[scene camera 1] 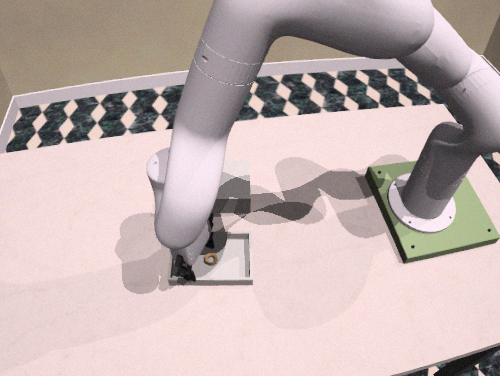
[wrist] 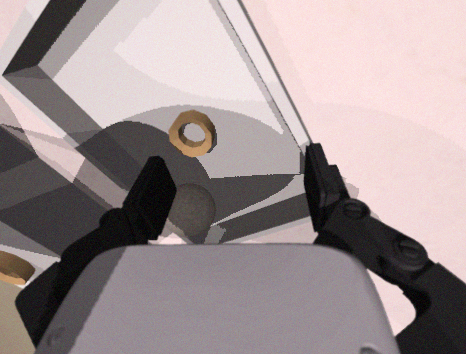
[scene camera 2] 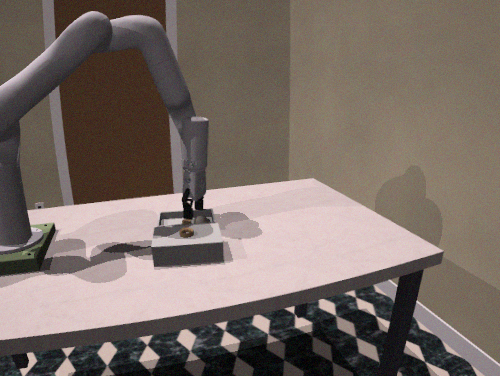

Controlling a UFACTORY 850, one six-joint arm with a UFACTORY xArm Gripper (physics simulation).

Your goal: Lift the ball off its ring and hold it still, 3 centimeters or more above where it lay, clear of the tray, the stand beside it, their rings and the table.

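The ball (scene camera 2: 202, 220) (wrist: 193, 209) looks grey in shadow and lies in the tray (scene camera 1: 215, 282) (scene camera 2: 172, 217) (wrist: 55, 100), near a corner and apart from the tray's orange ring (scene camera 1: 206, 259) (scene camera 2: 186, 221) (wrist: 176, 134). It is hidden behind the arm and gripper in scene camera 1. My gripper (scene camera 1: 198, 256) (scene camera 2: 194, 212) (wrist: 234, 168) is wide open, low over the tray. In the wrist view the ball shows between the fingers, close beside the left one, which overlaps its edge; the right finger is well apart from it, near the tray wall.
The stand (scene camera 1: 237, 175) (scene camera 2: 187, 255) adjoins the tray's side, with a second orange ring (scene camera 2: 187, 235) (wrist: 15, 272) on top. The arm's green base plate (scene camera 1: 465, 215) (scene camera 2: 25, 263) is at the far end of the table (scene camera 1: 310, 345) (scene camera 2: 300, 265).
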